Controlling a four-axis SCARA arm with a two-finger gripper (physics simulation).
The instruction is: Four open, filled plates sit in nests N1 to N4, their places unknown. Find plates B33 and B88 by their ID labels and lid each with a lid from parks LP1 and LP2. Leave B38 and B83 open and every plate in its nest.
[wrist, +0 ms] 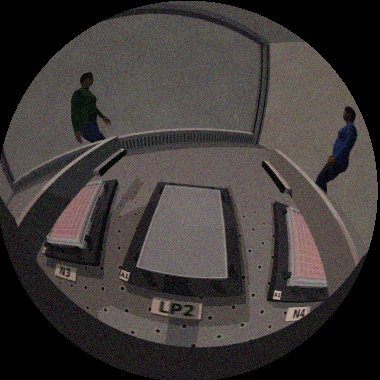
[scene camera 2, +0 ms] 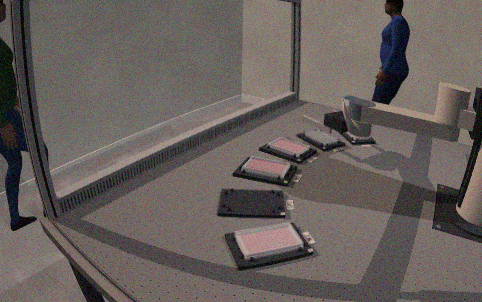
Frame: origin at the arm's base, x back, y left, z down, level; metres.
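Seen in the pictures: gripper, fingertip midpoint: [wrist: 193, 144] [scene camera 2: 318, 115]; arm's base, link origin: [scene camera 2: 473, 218].
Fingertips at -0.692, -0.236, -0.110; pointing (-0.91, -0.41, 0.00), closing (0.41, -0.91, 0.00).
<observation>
Offsets run from my fingertips to a thing's top centre, as dx, dy, dz. "spot": to the spot under its first point.
My gripper [scene camera 2: 327, 129] [wrist: 193, 144] is open and empty, its fingers wide apart above the LP2 park. A clear, greyish lid {+0.021, +0.009, +0.079} [scene camera 2: 320, 137] [wrist: 185, 232] lies flat on the dark LP2 nest. In the wrist view the pink-filled N3 plate {-0.034, +0.178, +0.071} [wrist: 75, 217] is at the left and the pink-filled N4 plate {+0.131, -0.137, +0.071} [wrist: 306, 250] at the right, partly behind a finger. In the scene view, pink plates sit in N1 {+0.175, +0.658, +0.069} [scene camera 2: 269, 240], N2 {-0.015, +0.357, +0.071} [scene camera 2: 266, 166] and N3 {spot: -0.023, +0.189, +0.071} [scene camera 2: 290, 146]. The dark LP1 nest {+0.048, +0.530, +0.077} [scene camera 2: 252, 203] holds no lid. Plate ID labels are not readable; I cannot tell whether the N1 plate is lidded.
The arm [scene camera 2: 407, 119] reaches in from the right and hides most of the N4 nest in the scene view. A slotted ledge [scene camera 2: 175, 148] [wrist: 185, 137] runs along the table's far edge. A person in blue [scene camera 2: 394, 47] [wrist: 342, 147] and one in green [wrist: 85, 110] stand beyond the table.
</observation>
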